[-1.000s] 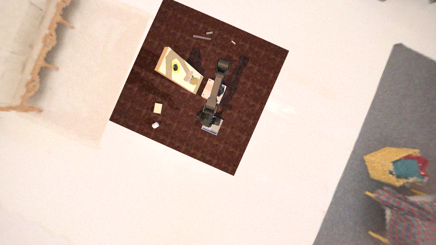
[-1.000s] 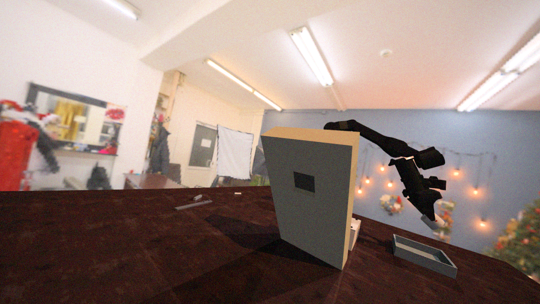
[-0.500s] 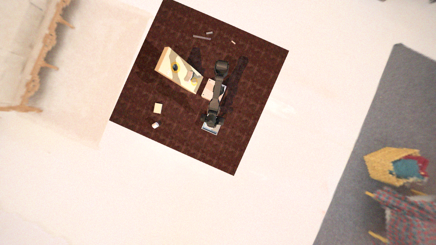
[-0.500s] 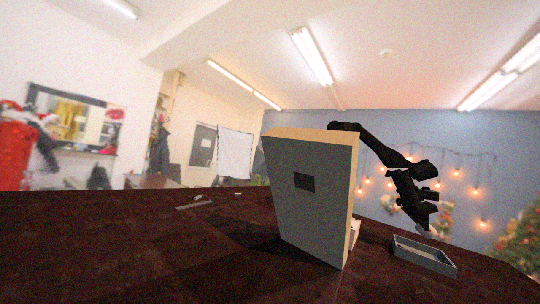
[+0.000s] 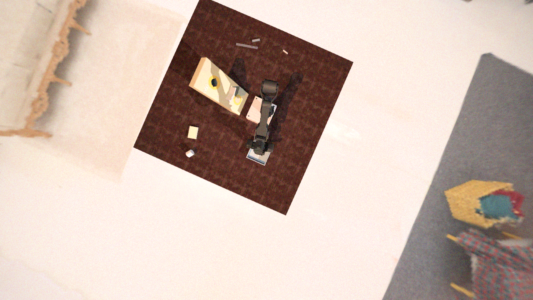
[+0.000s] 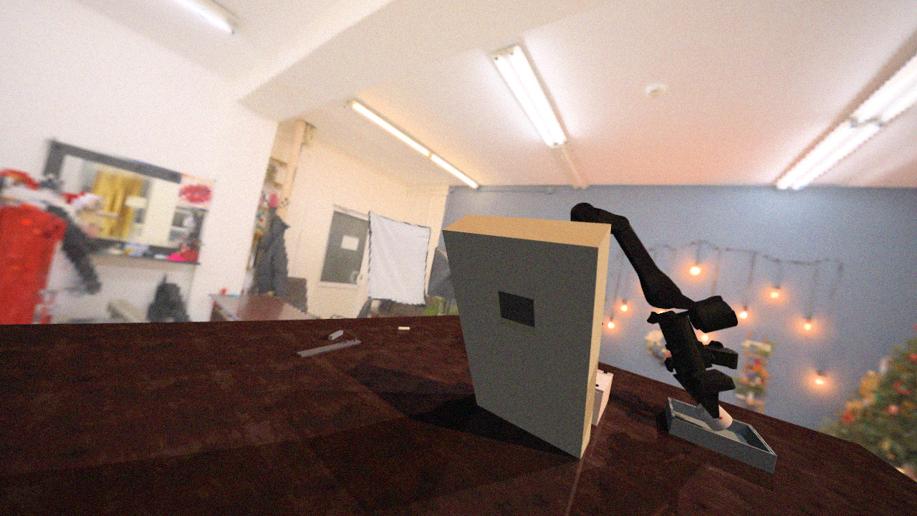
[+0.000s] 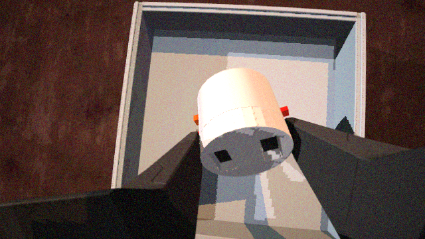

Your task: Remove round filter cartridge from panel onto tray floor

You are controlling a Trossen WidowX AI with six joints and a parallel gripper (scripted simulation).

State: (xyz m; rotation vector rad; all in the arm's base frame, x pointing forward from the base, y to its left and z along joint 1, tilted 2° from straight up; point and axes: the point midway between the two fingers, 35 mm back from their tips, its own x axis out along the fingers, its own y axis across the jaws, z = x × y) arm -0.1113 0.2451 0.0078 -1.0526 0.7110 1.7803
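Right now my gripper tip is right at the round filter cartridge. Round my gripper tip: small peg: 740 mm to the right, 280 mm ahead, 40 mm below; service panel: 430 mm ahead, 200 mm to the right, 100 mm above; grey tray: 40 mm below, 10 mm to the left.
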